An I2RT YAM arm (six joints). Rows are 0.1 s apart.
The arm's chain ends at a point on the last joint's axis. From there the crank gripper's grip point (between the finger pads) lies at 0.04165 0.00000 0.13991 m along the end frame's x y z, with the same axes.
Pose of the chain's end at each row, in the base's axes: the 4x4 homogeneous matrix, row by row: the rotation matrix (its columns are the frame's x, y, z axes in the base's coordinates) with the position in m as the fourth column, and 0 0 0 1 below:
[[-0.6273 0.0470 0.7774 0.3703], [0.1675 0.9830 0.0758 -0.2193], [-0.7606 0.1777 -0.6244 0.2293], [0 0 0 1]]
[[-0.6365 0.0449 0.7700 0.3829], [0.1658 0.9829 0.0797 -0.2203], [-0.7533 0.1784 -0.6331 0.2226], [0 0 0 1]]
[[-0.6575 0.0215 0.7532 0.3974], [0.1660 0.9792 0.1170 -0.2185], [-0.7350 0.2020 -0.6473 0.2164], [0 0 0 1]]
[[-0.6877 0.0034 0.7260 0.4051], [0.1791 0.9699 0.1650 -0.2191], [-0.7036 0.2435 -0.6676 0.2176], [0 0 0 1]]
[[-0.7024 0.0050 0.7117 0.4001], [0.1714 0.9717 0.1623 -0.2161], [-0.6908 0.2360 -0.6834 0.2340], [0 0 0 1]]
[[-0.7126 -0.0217 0.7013 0.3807], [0.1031 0.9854 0.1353 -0.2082], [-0.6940 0.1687 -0.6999 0.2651], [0 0 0 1]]
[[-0.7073 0.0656 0.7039 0.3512], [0.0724 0.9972 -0.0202 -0.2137], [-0.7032 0.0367 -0.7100 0.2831], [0 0 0 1]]
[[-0.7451 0.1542 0.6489 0.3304], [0.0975 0.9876 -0.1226 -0.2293], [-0.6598 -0.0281 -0.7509 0.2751], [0 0 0 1]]
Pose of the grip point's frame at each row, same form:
[[-0.6273 0.0470 0.7774 0.4529], [0.1675 0.9830 0.0758 -0.2017], [-0.7606 0.1777 -0.6244 0.1103], [0 0 0 1]]
[[-0.6365 0.0449 0.7700 0.4641], [0.1658 0.9829 0.0797 -0.2022], [-0.7533 0.1784 -0.6331 0.1026], [0 0 0 1]]
[[-0.6575 0.0215 0.7532 0.4754], [0.1660 0.9792 0.1170 -0.1952], [-0.7350 0.2020 -0.6473 0.0952], [0 0 0 1]]
[[-0.6877 0.0034 0.7260 0.4780], [0.1791 0.9699 0.1650 -0.1886], [-0.7036 0.2435 -0.6676 0.0949], [0 0 0 1]]
[[-0.7024 0.0050 0.7117 0.4704], [0.1714 0.9717 0.1623 -0.1863], [-0.6908 0.2360 -0.6834 0.1096], [0 0 0 1]]
[[-0.7126 -0.0217 0.7013 0.4491], [0.1031 0.9854 0.1353 -0.1850], [-0.6940 0.1687 -0.6999 0.1383], [0 0 0 1]]
[[-0.7073 0.0656 0.7039 0.4202], [0.0724 0.9972 -0.0202 -0.2135], [-0.7032 0.0367 -0.7100 0.1545], [0 0 0 1]]
[[-0.7451 0.1542 0.6489 0.3902], [0.0975 0.9876 -0.1226 -0.2424], [-0.6598 -0.0281 -0.7509 0.1426], [0 0 0 1]]

